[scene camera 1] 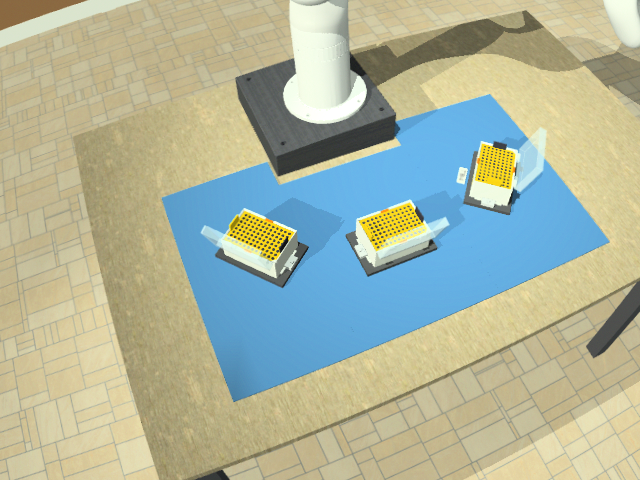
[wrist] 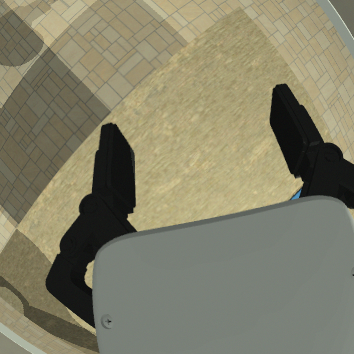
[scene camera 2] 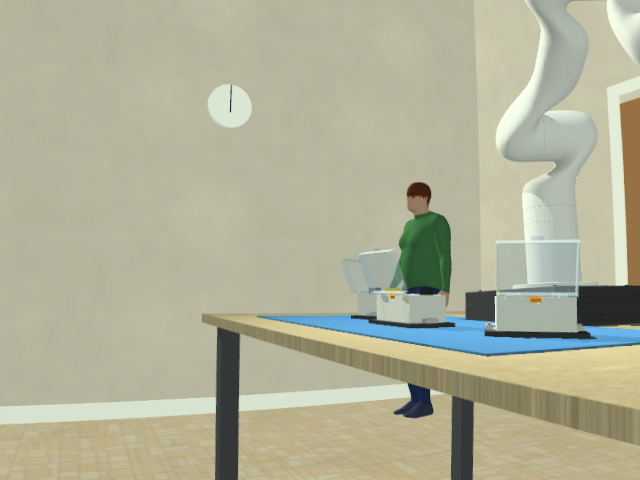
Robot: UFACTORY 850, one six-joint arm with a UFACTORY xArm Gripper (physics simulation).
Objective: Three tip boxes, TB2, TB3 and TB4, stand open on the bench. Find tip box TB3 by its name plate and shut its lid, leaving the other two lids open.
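Three white tip boxes with yellow racks stand with clear lids open: a left box, a middle box and a right box. The left lid leans to the left front, the middle lid to the right front, and the right lid to the right. The name plates cannot be read, so I cannot tell which box is TB3. My gripper is open and empty above the bench, away from the boxes; the wrist view shows none of them.
A small white piece lies left of the right box. The blue mat lies under the boxes. The arm's black base block stands at the back of the bench. A person in green stands beyond the bench.
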